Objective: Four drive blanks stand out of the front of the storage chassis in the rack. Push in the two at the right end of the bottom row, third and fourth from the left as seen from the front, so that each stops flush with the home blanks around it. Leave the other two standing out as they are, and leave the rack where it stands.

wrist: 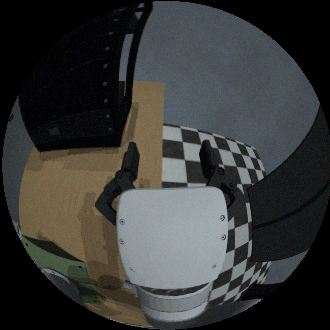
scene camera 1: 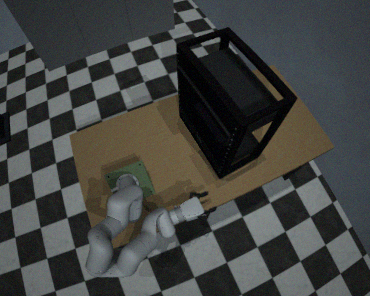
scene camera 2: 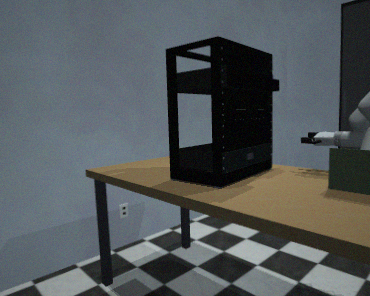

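Where they show: gripper, fingertip midpoint: (wrist: pixel 168 146) (scene camera 1: pixel 212 200) (scene camera 2: pixel 304 137); arm's base at its link origin: (scene camera 1: pixel 127 183) (scene camera 2: pixel 369 166).
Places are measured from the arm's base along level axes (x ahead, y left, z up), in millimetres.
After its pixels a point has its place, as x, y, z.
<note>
The black rack (scene camera 1: pixel 239 117) {511, -135, 523} (scene camera 2: pixel 217 115) {477, 332, 213} (wrist: pixel 114 60) {498, -172, 178} stands upright on the table. Its front is very dark; the storage chassis and the four drive blanks cannot be made out singly. In scene camera 2 a small dark block (scene camera 2: pixel 275 85) {440, -94, 352} juts past the rack's right edge, high up; I cannot tell what it is. A slightly lighter panel (scene camera 2: pixel 240 159) {474, 173, 11} with a small grey mark spans the bottom of the front. My gripper (scene camera 1: pixel 206 203) {367, -289, 78} (scene camera 2: pixel 307 137) {367, -289, 78} (wrist: pixel 168 146) {367, -289, 78} is open and empty, apart from the rack, above the table's near edge in scene camera 1. In the wrist view the rack is ahead and left of the fingers.
The wooden table (scene camera 1: pixel 125 130) {98, 388, -92} (scene camera 2: pixel 290 200) {178, 305, -92} (wrist: pixel 55 185) {334, 55, -92} carries the rack and the arm's green base (scene camera 1: pixel 143 176) {99, 2, 5} (scene camera 2: pixel 347 170) {59, 68, -9} (wrist: pixel 57 261). A grey cabinet (scene camera 1: pixel 110 25) stands beyond the table. A large dark shape (wrist: pixel 292 200) fills the right of the wrist view. A wall stands behind the rack in scene camera 2.
</note>
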